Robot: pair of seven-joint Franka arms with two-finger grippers.
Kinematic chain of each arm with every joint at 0, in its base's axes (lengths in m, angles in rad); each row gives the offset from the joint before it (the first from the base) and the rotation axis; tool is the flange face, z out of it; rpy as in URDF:
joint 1: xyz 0 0 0.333 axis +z
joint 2: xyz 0 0 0 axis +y
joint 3: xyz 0 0 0.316 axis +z
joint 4: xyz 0.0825 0 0 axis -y
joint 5: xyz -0.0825 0 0.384 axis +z
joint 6: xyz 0 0 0 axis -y
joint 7: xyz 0.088 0 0 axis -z
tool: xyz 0 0 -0.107 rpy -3.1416 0 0
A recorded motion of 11 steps. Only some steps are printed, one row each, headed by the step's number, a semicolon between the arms.
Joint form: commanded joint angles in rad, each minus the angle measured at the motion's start. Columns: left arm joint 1, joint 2, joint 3, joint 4, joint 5, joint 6, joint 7; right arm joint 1, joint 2, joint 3, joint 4, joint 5, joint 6, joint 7.
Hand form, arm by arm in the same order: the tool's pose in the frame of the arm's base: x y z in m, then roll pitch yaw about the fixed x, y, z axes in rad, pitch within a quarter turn. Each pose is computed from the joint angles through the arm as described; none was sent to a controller.
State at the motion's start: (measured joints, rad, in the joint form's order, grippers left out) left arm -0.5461 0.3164 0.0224 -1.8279 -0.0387 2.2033 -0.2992; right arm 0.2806 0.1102 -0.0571 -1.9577 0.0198 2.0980 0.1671
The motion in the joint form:
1: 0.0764 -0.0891 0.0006 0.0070 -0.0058 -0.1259 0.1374; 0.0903 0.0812 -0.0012 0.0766 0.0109 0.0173 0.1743
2: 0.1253 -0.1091 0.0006 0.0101 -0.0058 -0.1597 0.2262; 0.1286 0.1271 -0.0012 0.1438 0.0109 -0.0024 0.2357
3: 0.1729 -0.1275 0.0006 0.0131 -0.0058 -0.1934 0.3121; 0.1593 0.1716 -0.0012 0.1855 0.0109 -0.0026 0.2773
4: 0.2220 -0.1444 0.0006 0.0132 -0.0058 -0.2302 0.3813; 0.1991 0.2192 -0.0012 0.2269 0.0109 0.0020 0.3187
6: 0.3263 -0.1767 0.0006 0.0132 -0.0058 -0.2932 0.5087; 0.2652 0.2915 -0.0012 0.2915 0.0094 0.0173 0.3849
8: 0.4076 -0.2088 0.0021 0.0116 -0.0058 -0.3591 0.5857; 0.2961 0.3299 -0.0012 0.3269 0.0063 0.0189 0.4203
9: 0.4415 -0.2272 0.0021 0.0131 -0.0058 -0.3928 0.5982; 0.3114 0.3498 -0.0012 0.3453 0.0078 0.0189 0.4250
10: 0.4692 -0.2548 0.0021 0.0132 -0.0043 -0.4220 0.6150; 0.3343 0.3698 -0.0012 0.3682 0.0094 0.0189 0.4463
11: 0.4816 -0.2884 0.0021 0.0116 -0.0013 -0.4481 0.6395; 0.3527 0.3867 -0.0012 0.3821 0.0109 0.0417 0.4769
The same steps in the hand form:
1: 0.5593 -0.2713 0.4148 3.1030 -0.0230 -0.2641; 0.5795 0.1904 0.4123 -3.1122 -0.0353 -0.0434
2: 0.5676 -0.2420 0.4256 3.1051 -0.0156 -0.3052; 0.5864 0.2185 0.4137 -3.1116 -0.0359 -0.0653
3: 0.5739 -0.2132 0.4353 3.1056 -0.0064 -0.3446; 0.5904 0.2414 0.4052 -3.1137 -0.0331 -0.0754
4: 0.5782 -0.1832 0.4424 3.1038 0.0108 -0.3660; 0.5914 0.2702 0.3945 -3.1154 -0.0319 -0.0763
6: 0.5836 -0.1202 0.4565 3.0951 0.0356 -0.3915; 0.5887 0.3183 0.3787 -3.1139 -0.0395 -0.0744
8: 0.5798 -0.0704 0.4693 3.0813 0.0655 -0.3888; 0.5865 0.3413 0.3696 -3.1172 -0.0400 -0.0764
9: 0.5757 -0.0503 0.4781 3.0757 0.0777 -0.3691; 0.5850 0.3529 0.3647 -3.1177 -0.0386 -0.0660
10: 0.5693 -0.0338 0.4917 3.0743 0.0781 -0.3598; 0.5813 0.3695 0.3617 -3.1148 -0.0402 -0.0647
11: 0.5609 -0.0261 0.5079 3.0760 0.0714 -0.3735; 0.5790 0.3835 0.3587 -3.1013 -0.0550 -0.0778

